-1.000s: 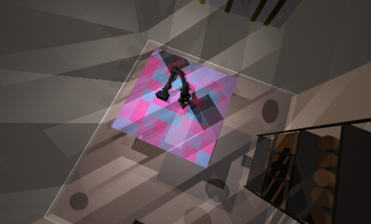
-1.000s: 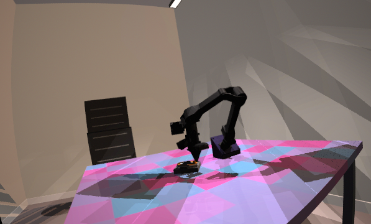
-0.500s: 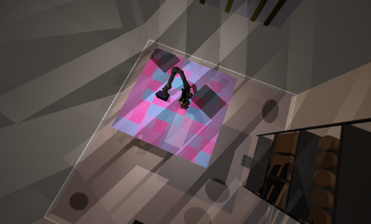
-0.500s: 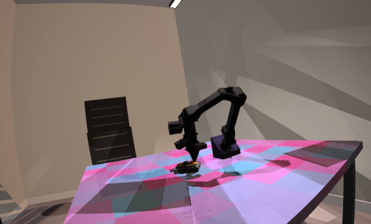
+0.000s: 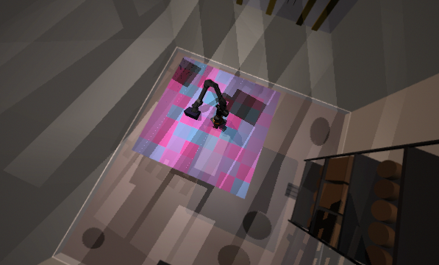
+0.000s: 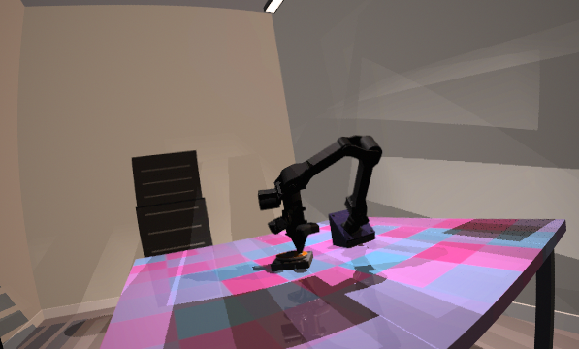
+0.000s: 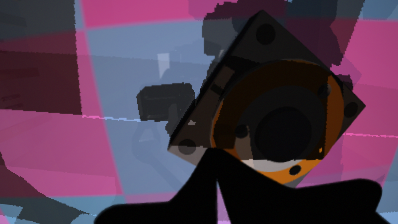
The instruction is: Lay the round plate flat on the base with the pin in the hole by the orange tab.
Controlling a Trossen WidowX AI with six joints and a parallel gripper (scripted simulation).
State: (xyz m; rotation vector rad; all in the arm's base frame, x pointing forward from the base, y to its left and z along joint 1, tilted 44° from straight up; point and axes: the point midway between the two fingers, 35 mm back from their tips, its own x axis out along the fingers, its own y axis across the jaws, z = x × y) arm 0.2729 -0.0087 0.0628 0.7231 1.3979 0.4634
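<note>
My gripper tip is 3 cm to the left of the round orange plate, 1 cm short of it and 1 cm above it. From my gripper tip the other things lie so: dark square base 5 cm to the right, 2 cm below.
</note>
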